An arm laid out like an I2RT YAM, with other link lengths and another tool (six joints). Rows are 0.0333 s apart.
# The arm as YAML. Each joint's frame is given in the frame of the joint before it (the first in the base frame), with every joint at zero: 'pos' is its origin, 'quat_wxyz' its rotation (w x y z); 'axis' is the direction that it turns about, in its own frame. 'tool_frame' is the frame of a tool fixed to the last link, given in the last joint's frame.
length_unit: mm
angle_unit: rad
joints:
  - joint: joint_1
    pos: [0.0, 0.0, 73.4]
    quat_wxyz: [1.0, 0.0, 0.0, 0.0]
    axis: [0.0, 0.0, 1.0]
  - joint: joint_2
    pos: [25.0, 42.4, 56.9]
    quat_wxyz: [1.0, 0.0, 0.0, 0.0]
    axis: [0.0, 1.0, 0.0]
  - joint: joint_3
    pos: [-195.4, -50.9, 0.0]
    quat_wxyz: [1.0, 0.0, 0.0, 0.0]
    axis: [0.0, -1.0, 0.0]
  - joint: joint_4
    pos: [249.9, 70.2, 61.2]
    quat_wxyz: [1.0, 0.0, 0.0, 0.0]
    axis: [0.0, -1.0, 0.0]
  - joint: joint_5
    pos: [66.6, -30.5, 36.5]
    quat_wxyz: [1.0, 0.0, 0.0, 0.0]
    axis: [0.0, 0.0, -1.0]
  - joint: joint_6
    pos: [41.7, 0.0, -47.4]
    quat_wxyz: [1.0, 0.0, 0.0, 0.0]
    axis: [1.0, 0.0, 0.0]
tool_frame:
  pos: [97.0, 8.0, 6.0]
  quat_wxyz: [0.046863, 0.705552, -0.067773, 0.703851]
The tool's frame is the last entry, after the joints.
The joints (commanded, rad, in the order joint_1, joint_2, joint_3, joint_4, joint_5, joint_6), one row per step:
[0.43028, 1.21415, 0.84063, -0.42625, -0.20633, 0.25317]
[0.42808, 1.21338, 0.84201, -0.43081, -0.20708, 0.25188]
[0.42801, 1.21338, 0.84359, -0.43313, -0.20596, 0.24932]
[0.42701, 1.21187, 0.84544, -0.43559, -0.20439, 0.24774]
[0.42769, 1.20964, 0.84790, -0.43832, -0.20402, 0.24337]
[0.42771, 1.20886, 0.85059, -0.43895, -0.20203, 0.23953]
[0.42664, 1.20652, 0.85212, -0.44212, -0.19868, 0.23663]
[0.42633, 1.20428, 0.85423, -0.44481, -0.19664, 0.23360]
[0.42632, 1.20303, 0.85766, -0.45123, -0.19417, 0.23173]
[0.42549, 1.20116, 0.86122, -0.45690, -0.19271, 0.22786]
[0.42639, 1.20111, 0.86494, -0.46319, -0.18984, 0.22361]
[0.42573, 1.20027, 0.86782, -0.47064, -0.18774, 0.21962]
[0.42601, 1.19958, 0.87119, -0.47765, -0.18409, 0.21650]
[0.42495, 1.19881, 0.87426, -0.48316, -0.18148, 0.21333]
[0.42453, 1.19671, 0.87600, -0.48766, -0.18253, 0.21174]
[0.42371, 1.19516, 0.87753, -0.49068, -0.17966, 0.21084]
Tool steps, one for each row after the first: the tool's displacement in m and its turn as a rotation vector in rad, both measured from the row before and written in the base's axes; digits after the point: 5 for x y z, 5 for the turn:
[0.00000, -0.00072, 0.00018, -0.00120, 0.00181, -0.00077]
[0.00003, -0.00016, 0.00027, -0.00241, -0.00086, 0.00095]
[0.00028, -0.00047, 0.00083, -0.00150, -0.00203, -0.00098]
[-0.00012, 0.00019, 0.00129, -0.00177, -0.00393, 0.00350]
[0.00046, -0.00004, 0.00116, -0.00219, -0.00497, 0.00133]
[0.00026, -0.00076, 0.00083, -0.00346, -0.00298, -0.00138]
[0.00016, -0.00032, 0.00113, -0.00229, -0.00352, 0.00038]
[-0.00014, -0.00042, 0.00080, -0.00334, -0.00001, -0.00043]
[0.00004, -0.00049, 0.00118, -0.00316, -0.00199, 0.00087]
[-0.00026, -0.00016, 0.00053, -0.00523, -0.00049, 0.00188]
[-0.00030, -0.00067, 0.00032, -0.00509, 0.00096, 0.00069]
[-0.00023, -0.00051, 0.00049, -0.00531, 0.00020, -0.00004]
[0.00011, -0.00072, 0.00063, -0.00413, -0.00067, -0.00061]
[-0.00037, -0.00016, 0.00076, -0.00045, 0.00021, 0.00144]
[0.00018, -0.00065, 0.00062, -0.00236, -0.00131, -0.00216]

